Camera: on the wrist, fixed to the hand. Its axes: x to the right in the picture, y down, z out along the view.
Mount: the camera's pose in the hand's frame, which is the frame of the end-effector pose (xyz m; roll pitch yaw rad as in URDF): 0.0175 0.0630 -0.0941 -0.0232 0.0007 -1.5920
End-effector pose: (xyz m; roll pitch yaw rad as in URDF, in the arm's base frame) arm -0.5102 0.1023 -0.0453 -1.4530 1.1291 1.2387
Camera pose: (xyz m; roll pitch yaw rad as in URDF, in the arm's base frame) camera -0.4481 0.0184 -0.0926 -1.5376 -0.4596 1.1064
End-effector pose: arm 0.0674 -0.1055 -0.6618 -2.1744 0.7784 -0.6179
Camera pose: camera 0.0128 -0.2056 -0.6730 -2.1237 -0.6451 0.1708
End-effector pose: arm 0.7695 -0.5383 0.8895 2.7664 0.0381 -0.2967
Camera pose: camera 0.7832 -0.5677 0.9994 -3.1155 0.3733 1.3118
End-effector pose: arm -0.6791 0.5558 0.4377 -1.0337 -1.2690 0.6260
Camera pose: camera -0.5673 0.5767 0.4240 1.3903 -0.2372 -1.9607
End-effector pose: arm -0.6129 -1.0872 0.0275 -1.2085 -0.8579 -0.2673
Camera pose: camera -0.5519 -1.1720 -0.0196 1.2544 -0.6376 -2.9513
